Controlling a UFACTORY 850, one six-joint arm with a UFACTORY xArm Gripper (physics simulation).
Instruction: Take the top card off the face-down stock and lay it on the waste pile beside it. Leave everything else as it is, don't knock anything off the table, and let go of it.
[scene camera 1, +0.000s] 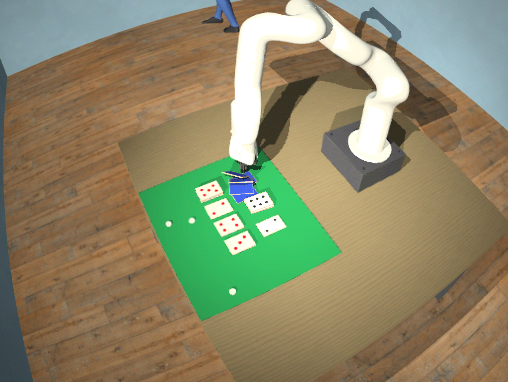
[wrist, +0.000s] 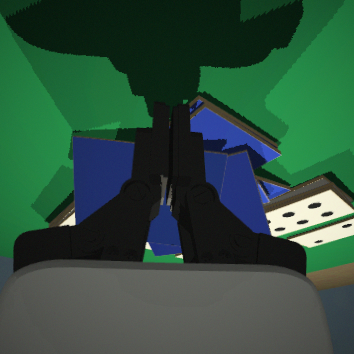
Labels:
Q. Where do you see the gripper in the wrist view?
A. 168, 122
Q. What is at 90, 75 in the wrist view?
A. A green mat.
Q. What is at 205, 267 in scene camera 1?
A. A green mat.

